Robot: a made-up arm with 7 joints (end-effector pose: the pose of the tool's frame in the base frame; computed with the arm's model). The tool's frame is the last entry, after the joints.
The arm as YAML. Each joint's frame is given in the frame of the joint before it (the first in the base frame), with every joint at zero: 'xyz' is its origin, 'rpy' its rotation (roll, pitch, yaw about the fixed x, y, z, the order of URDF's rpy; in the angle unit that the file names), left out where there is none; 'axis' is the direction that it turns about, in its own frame. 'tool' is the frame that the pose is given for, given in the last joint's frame.
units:
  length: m
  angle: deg
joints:
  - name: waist
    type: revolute
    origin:
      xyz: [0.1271, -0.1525, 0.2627]
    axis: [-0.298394, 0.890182, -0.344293]
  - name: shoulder
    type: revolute
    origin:
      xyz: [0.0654, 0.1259, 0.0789]
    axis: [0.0, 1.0, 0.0]
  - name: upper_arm
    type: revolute
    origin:
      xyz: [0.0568, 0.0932, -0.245]
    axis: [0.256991, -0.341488, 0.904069]
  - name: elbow
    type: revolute
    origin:
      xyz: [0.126, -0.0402, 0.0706]
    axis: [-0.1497, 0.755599, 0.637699]
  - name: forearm
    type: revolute
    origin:
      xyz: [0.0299, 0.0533, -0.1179]
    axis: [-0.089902, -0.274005, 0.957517]
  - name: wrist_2
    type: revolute
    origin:
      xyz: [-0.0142, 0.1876, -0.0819]
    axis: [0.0, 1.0, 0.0]
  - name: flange
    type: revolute
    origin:
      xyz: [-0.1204, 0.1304, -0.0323]
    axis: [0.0, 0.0, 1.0]
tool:
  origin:
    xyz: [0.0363, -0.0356, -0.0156]
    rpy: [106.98, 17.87, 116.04]
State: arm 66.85 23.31 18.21 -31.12 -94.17 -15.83 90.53
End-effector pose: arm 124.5 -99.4 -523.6 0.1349 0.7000 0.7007 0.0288
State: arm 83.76 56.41 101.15 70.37 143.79 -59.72 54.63
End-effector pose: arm -333.7 43.2 36.4 0.2793 -0.1229 -0.8500 0.4295
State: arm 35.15 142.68 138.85 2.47 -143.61 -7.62 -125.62
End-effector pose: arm 584.5 431.4 303.2 0.2618 0.2113 -0.3466 0.8756
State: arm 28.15 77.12 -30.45 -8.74 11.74 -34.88 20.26
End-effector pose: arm -292.9 289.0 89.7 0.0780 -0.4345 -0.8951 -0.0621
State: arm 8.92 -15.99 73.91 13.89 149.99 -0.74 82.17
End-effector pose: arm 653.9 150.7 -126.2 0.3041 0.7585 0.4610 0.3460
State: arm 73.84 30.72 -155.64 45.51 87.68 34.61 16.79
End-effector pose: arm 82.2 220.0 -103.4 0.2377 -0.8918 -0.1315 0.3617
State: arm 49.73 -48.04 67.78 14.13 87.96 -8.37 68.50
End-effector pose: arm 348.9 -223.1 -296.2 0.3972 0.8916 -0.0407 -0.2137
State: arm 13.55 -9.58 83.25 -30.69 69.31 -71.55 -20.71
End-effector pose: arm 185.9 396.4 -104.5 0.0425 -0.3157 -0.2835 0.9045
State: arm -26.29 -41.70 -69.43 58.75 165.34 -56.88 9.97
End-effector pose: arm 324.3 57.5 -29.3 0.0878 0.6659 0.1814 -0.7183
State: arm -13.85 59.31 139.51 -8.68 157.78 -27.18 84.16
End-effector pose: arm -91.8 509.9 172.8 0.3515 -0.4505 -0.7196 -0.3945
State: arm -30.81 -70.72 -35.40 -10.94 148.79 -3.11 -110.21
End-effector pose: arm 687.7 -198.7 494.5 0.7633 -0.1822 -0.0607 0.6168
